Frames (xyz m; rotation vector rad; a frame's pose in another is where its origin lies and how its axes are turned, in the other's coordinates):
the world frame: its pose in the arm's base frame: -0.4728 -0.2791 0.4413 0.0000 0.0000 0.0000
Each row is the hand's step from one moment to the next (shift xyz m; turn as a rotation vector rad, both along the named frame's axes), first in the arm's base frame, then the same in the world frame.
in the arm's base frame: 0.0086 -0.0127 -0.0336 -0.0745 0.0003 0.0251
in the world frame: 0.0086 -0.0127 -0.0336 -0.0745 0.0003 0.0251
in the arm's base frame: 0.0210 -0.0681 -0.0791 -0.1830 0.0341 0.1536
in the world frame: 0.0210 -0.0681 -0.0791 -0.1830 0.0341 0.1536
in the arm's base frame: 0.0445 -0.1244 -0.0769 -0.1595 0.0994 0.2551
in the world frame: 0.0445 -0.1244 -0.0769 -0.1595 0.0994 0.2551
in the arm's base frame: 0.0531 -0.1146 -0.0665 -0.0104 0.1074 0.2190
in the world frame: 0.0531 -0.1146 -0.0665 -0.0104 0.1074 0.2190
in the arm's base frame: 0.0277 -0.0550 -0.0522 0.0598 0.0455 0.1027
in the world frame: 0.0277 -0.0550 -0.0522 0.0598 0.0455 0.1027
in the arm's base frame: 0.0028 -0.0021 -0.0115 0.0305 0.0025 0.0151
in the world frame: 0.0028 -0.0021 -0.0115 0.0305 0.0025 0.0151
